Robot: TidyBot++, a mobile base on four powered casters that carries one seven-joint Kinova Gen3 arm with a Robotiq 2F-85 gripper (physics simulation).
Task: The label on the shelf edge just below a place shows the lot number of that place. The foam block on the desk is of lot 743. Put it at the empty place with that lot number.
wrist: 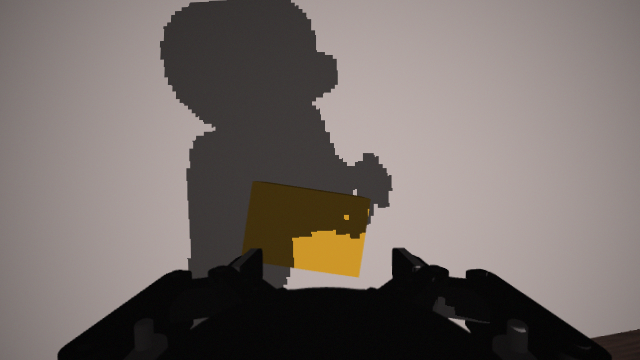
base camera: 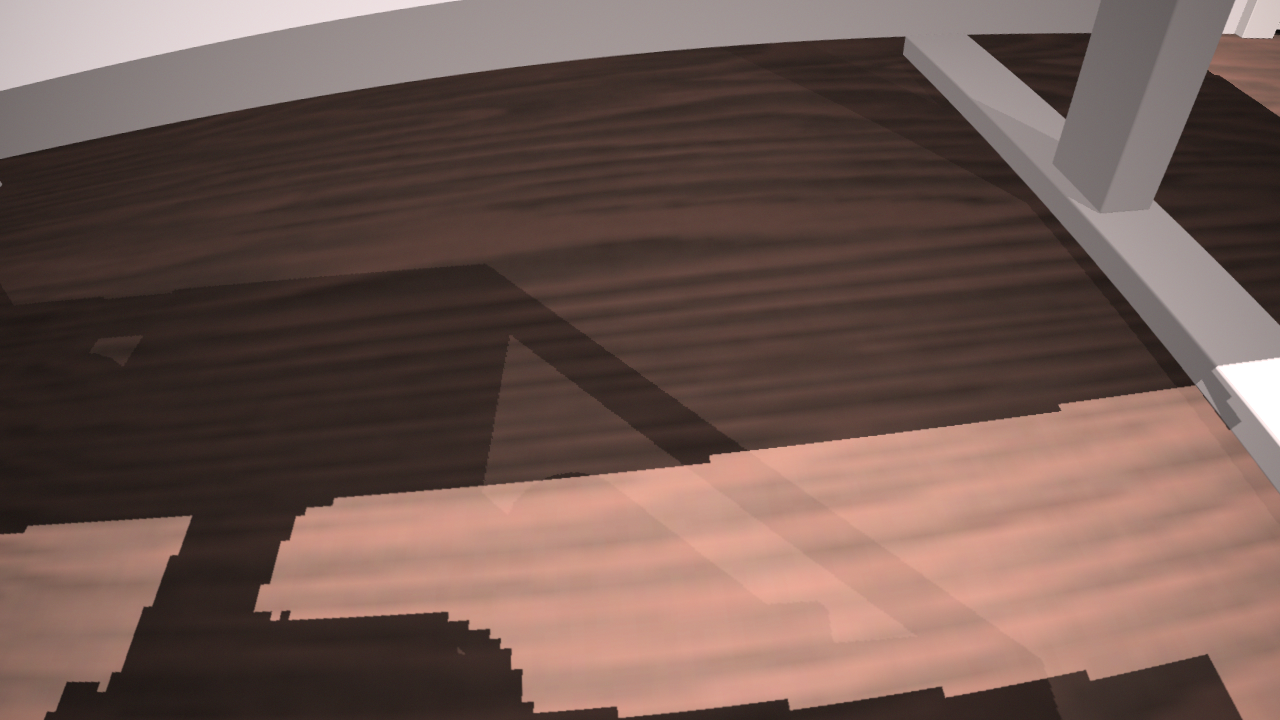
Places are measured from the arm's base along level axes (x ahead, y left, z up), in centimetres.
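Where they show: gripper, fingertip midpoint: (wrist: 327, 263).
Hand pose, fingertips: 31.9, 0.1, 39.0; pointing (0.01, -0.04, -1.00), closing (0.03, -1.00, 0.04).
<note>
Each offset is from my fingertips to the top centre of the thing, as dx, dy, dz. "pt": to the spot under its first point. Level surfaces: height alone.
The yellow foam block @(+1.8, +1.5, -2.2) (wrist: 325, 252) lies on the pale desk top @(dz -6.7) (wrist: 500, 150) in the wrist view, a little left of the middle and slightly turned, partly in the arm's shadow. My gripper (wrist: 327, 263) is open and empty above the desk. The block shows beyond and between the fingertips, nearer the left finger, which overlaps its lower left corner. How high the fingers are above the block is hard to tell. The shelf places and their lot labels do not show in either view.
In the base camera view, the desk's grey edge (base camera: 358, 76) crosses the top. A grey desk leg @(pt +25.4, -35.4, -67.1) (base camera: 1132, 107) stands on a long foot bar (base camera: 1172, 277) at the right. The wooden floor @(dz -78.7) (base camera: 716, 555) carries shadows. A strip of floor shows at the wrist view's lower right.
</note>
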